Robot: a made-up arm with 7 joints. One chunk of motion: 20 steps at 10 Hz.
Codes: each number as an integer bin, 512 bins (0 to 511) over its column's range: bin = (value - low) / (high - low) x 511, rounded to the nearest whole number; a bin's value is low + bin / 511 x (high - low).
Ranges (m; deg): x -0.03..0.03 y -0.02..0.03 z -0.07..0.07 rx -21..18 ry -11..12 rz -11..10
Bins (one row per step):
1: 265 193 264 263 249 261
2: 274 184 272 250 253 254
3: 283 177 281 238 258 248
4: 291 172 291 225 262 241
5: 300 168 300 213 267 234
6: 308 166 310 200 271 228
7: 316 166 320 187 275 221
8: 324 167 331 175 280 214
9: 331 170 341 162 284 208
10: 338 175 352 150 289 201
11: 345 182 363 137 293 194
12: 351 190 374 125 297 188
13: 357 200 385 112 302 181
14: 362 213 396 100 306 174
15: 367 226 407 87 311 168
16: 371 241 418 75 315 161
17: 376 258 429 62 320 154
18: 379 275 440 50 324 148
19: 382 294 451 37 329 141
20: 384 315 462 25 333 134
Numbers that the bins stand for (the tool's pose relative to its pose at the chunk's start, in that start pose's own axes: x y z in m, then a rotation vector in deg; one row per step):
1: 0.0011 -0.0011 0.0023 -0.93 0.21 -0.27
2: 0.0022 -0.0020 0.0045 -1.92 0.39 -0.56
3: 0.0032 -0.0027 0.0070 -2.84 0.61 -0.81
4: 0.0042 -0.0032 0.0097 -3.83 0.79 -1.10
5: 0.0052 -0.0036 0.0122 -4.74 1.02 -1.38
6: 0.0062 -0.0038 0.0149 -5.74 1.20 -1.63
7: 0.0071 -0.0038 0.0177 -6.73 1.38 -1.92
8: 0.0080 -0.0037 0.0207 -7.64 1.60 -2.21
9: 0.0089 -0.0034 0.0234 -8.64 1.78 -2.45
10: 0.0097 -0.0029 0.0264 -9.55 2.01 -2.74
11: 0.0105 -0.0022 0.0295 -10.54 2.19 -3.03
12: 0.0112 -0.0014 0.0325 -11.46 2.37 -3.27
13: 0.0119 -0.0004 0.0355 -12.45 2.59 -3.56
14: 0.0125 0.0008 0.0385 -13.37 2.77 -3.85
15: 0.0131 0.0021 0.0415 -14.36 3.00 -4.10
16: 0.0136 0.0036 0.0445 -15.28 3.18 -4.38
17: 0.0141 0.0052 0.0475 -16.27 3.40 -4.67
18: 0.0145 0.0069 0.0505 -17.18 3.58 -4.92
19: 0.0149 0.0088 0.0536 -18.18 3.81 -5.21
20: 0.0151 0.0108 0.0566 -19.09 3.99 -5.49

